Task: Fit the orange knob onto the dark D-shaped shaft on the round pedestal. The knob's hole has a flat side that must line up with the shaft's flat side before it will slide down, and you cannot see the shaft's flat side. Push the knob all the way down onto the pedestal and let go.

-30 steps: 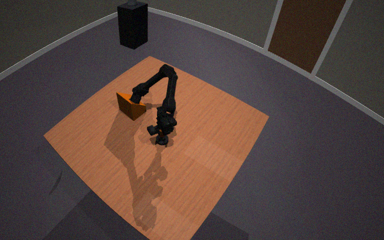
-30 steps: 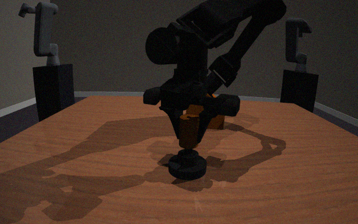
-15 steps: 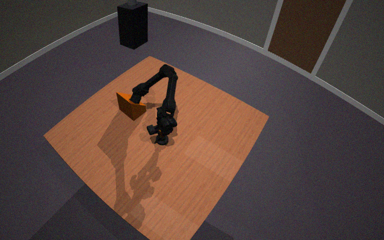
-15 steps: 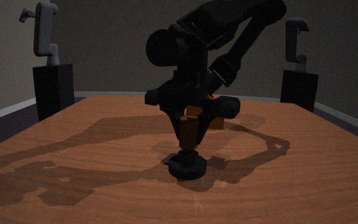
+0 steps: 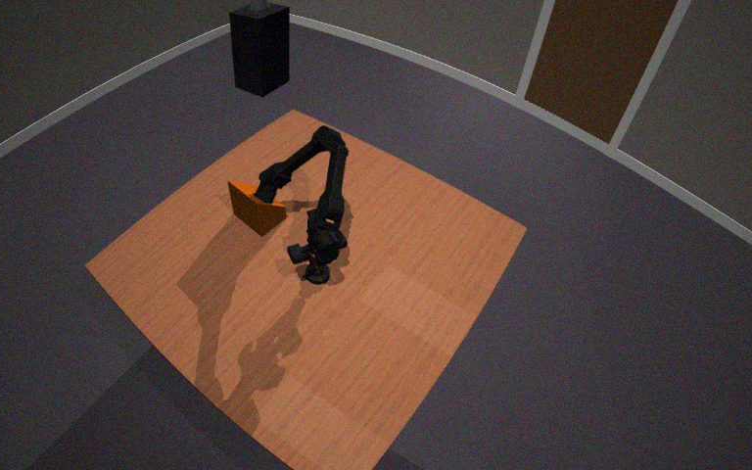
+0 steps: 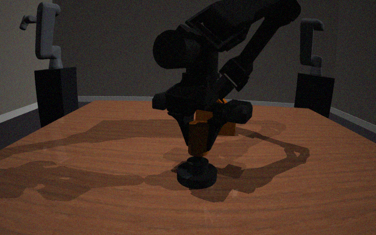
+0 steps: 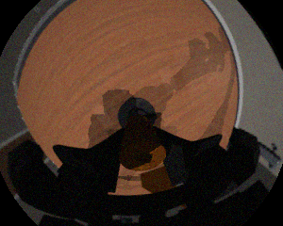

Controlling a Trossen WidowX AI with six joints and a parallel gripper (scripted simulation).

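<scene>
My gripper tip is now 20 mm below the orange knob. Also, from my gripper tip: dark round pedestal: 40 mm below.
</scene>
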